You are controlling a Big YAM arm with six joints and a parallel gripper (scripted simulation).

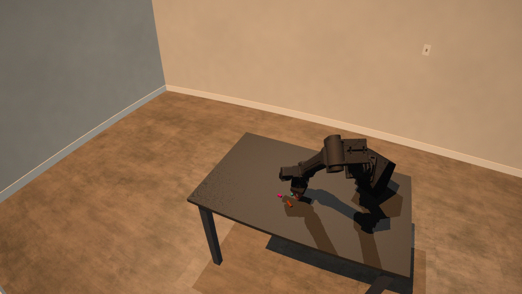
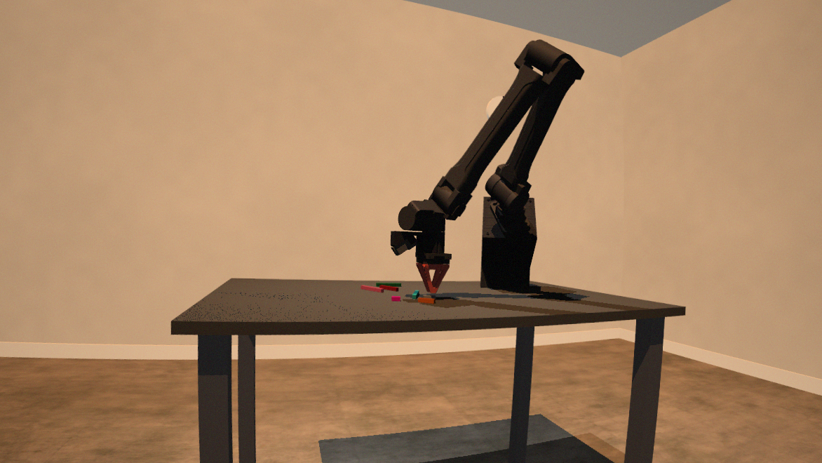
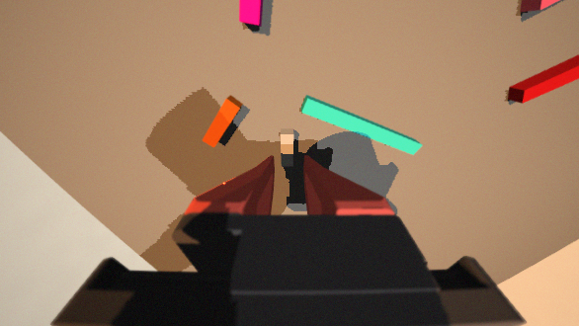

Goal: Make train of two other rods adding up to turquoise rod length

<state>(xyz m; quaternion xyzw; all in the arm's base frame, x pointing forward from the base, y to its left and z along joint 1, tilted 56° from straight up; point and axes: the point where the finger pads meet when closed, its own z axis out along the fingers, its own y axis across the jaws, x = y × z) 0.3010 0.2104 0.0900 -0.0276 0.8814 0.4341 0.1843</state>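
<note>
The grey rod lies 20 mm below my hand and 10 mm ahead of it. The rest, counted from my hand: turquoise rod 50 mm to the right, 40 mm ahead, 20 mm below; then orange rod 60 mm to the left, 20 mm below, 20 mm ahead; then magenta rod 90 mm ahead, 40 mm to the left, 20 mm below.
</note>
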